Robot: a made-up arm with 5 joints.
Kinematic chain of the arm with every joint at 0, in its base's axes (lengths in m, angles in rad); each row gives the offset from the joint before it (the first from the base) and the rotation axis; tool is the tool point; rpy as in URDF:
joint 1: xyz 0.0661 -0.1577 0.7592 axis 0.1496 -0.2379 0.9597
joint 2: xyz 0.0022 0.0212 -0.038 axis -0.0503 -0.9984 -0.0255
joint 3: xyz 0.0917 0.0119 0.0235 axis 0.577 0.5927 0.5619
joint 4: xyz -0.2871 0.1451 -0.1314 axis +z
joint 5: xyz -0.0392 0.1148 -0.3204 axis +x
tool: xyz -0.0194 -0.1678 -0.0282 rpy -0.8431 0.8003 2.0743
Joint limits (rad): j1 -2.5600..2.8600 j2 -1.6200..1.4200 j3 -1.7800..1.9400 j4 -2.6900..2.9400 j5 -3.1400..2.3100
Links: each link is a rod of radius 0.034 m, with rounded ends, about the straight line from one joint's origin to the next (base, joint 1, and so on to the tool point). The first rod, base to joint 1, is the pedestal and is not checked.
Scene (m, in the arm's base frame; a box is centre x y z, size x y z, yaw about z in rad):
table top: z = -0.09
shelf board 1: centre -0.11 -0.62 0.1 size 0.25 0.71 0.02 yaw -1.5
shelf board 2: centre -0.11 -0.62 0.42 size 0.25 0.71 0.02 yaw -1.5
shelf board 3: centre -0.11 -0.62 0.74 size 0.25 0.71 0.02 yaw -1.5
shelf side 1: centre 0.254 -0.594 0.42 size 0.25 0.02 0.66 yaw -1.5
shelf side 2: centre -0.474 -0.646 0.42 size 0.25 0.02 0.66 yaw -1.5
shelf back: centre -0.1 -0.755 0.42 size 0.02 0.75 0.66 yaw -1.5
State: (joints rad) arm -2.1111 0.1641 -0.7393 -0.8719 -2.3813
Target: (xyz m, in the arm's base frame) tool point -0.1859 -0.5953 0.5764
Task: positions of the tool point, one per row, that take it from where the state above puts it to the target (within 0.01 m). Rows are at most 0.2 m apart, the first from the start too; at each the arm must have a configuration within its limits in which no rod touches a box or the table.
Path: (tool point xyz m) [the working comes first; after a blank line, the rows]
Joints at the target: -2.0775 0.5957 -1.0455 -0.9414 -2.5203
Straight joint move there: touches shelf board 2.

1: -0.2208 -0.4082 0.3180
2: -0.3584 -0.3722 0.3529
3: -0.4834 -0.2889 0.4134
4: -0.5744 -0.1623 0.4970
5: -0.5213 -0.3323 0.5069
6: -0.4261 -0.4659 0.5254
7: -0.3079 -0.5536 0.5498
8: -0.1859 -0.5953 0.5764

